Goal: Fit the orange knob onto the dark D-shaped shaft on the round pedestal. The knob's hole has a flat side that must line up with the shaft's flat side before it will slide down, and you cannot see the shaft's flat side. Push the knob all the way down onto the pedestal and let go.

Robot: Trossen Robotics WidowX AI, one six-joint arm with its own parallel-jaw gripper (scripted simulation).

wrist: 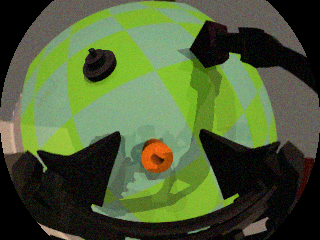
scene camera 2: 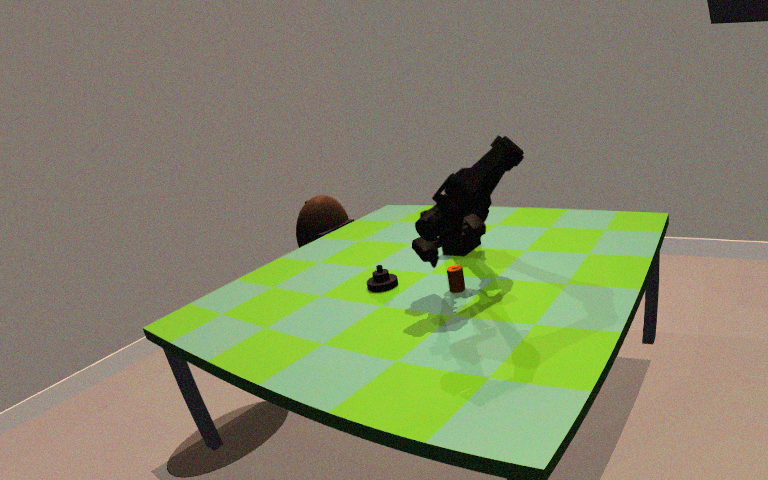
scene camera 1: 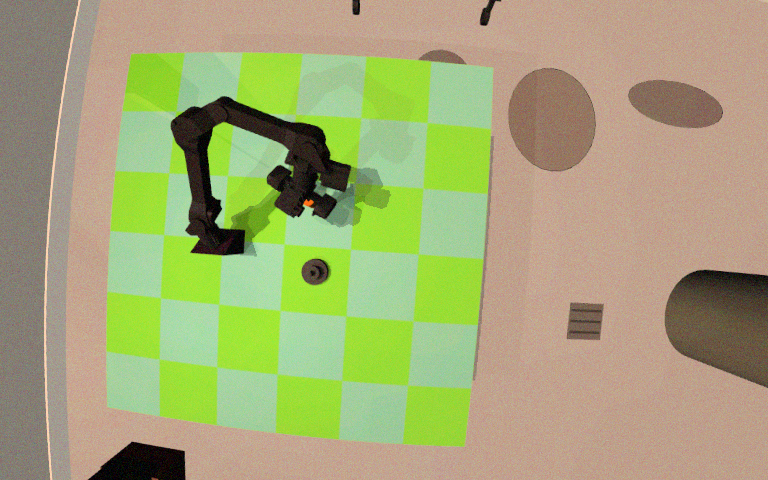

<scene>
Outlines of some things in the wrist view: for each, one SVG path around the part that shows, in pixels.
The gripper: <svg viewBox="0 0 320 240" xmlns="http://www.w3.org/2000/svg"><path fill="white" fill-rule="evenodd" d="M305 156L296 145L289 143L289 140L285 141L283 148L280 148L279 140L260 148L249 148L201 128L199 140L203 144L204 153L207 153L209 164L223 193L223 200L235 196L236 193L239 193L239 197L236 197L231 205L209 212L208 215L164 223L120 220L92 211L92 204L103 207L109 177L121 143L119 131L69 156L39 149L36 152L40 160L37 160L35 155L25 151L11 169L13 185L25 208L37 223L53 231L79 236L83 240L125 240L125 237L141 240L267 240L283 224L299 201L297 191L303 183L301 179L305 172ZM269 216L265 221L267 231L244 235L243 229Z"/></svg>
An orange knob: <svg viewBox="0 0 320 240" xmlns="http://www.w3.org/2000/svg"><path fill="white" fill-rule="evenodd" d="M145 141L143 153L141 153L141 164L143 164L143 167L153 173L167 171L173 161L172 149L167 144L161 143L160 140L151 139Z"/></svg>
</scene>
